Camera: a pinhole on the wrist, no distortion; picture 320 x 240 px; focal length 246.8 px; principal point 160.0 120.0 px. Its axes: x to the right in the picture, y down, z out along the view. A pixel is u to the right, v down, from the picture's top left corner.
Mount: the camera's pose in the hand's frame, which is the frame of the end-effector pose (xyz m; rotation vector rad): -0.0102 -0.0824 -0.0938 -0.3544 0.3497 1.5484
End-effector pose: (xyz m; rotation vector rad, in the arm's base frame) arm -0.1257 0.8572 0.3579 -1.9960 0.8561 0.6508
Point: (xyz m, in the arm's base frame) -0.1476 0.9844 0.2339
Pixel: 144 83
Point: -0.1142 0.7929 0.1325
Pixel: outside the picture
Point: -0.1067 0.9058 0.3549
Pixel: 136 104
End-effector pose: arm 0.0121 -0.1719 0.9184 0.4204 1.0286 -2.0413
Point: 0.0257 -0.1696 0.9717
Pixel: 166 173
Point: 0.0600 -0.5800 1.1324
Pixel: 115 93
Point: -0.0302 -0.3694 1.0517
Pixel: 84 74
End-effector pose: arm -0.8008 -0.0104 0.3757 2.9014 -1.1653 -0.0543
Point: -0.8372 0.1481 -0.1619
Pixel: 31 169
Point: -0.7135 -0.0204 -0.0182
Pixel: 53 69
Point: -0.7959 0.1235 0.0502
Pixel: 22 167
